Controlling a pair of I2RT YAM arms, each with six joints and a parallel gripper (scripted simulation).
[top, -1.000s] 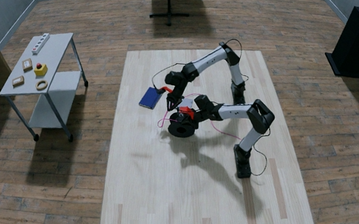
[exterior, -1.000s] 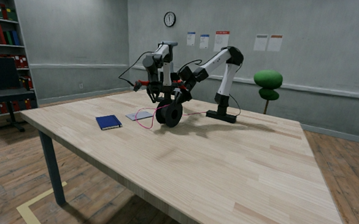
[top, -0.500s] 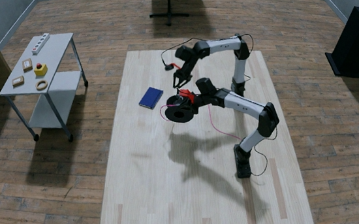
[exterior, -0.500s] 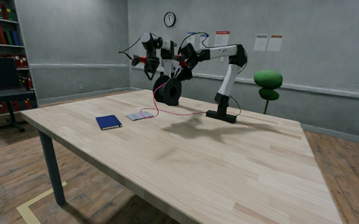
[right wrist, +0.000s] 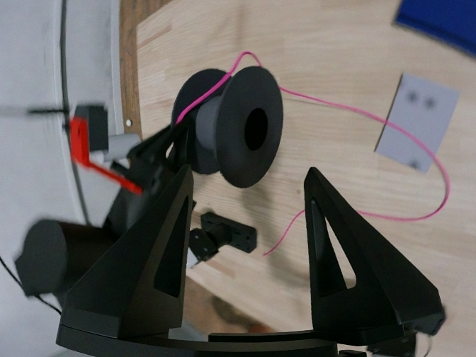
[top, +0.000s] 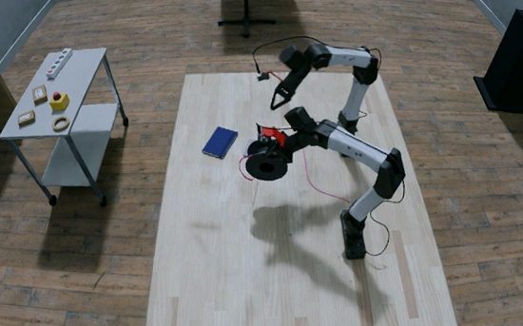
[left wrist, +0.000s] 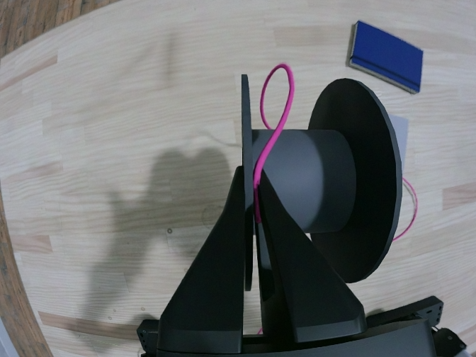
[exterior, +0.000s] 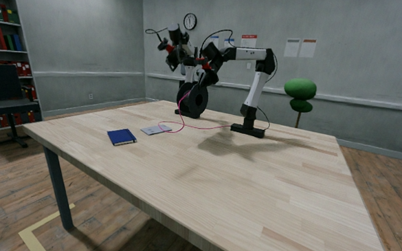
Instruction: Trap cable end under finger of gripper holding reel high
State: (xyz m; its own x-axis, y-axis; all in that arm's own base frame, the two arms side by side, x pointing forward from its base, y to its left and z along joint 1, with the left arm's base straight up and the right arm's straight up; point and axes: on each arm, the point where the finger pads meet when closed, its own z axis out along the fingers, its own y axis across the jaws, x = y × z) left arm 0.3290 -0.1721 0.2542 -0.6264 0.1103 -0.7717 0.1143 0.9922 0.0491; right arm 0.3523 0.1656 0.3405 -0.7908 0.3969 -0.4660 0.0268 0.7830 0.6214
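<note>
My left gripper is now 6 cm above the black reel and 3 cm to the left of it. Also, from my left hand: grey flat pad: 27 cm below, 26 cm to the right, 3 cm ahead.
</note>
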